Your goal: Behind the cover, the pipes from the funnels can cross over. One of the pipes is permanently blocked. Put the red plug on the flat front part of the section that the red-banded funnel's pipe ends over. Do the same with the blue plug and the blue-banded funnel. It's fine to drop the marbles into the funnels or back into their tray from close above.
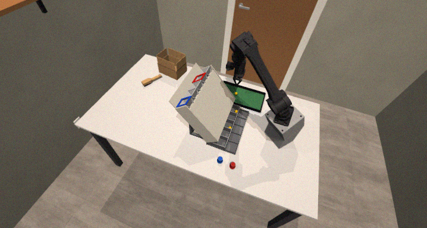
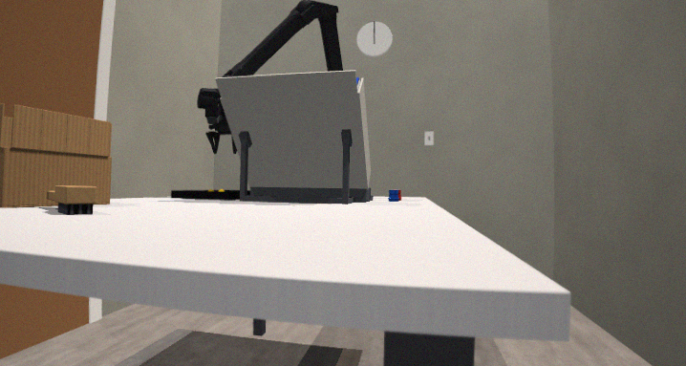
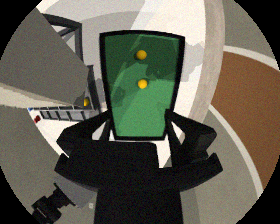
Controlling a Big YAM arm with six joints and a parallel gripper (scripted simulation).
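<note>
Now: hand 160 mm above the green marble tray, 50 mm past it and 20 mm to the left of it. Also, from my hand: grey cover (330 mm to the left, 40 mm above, 10 mm ahead).
</note>
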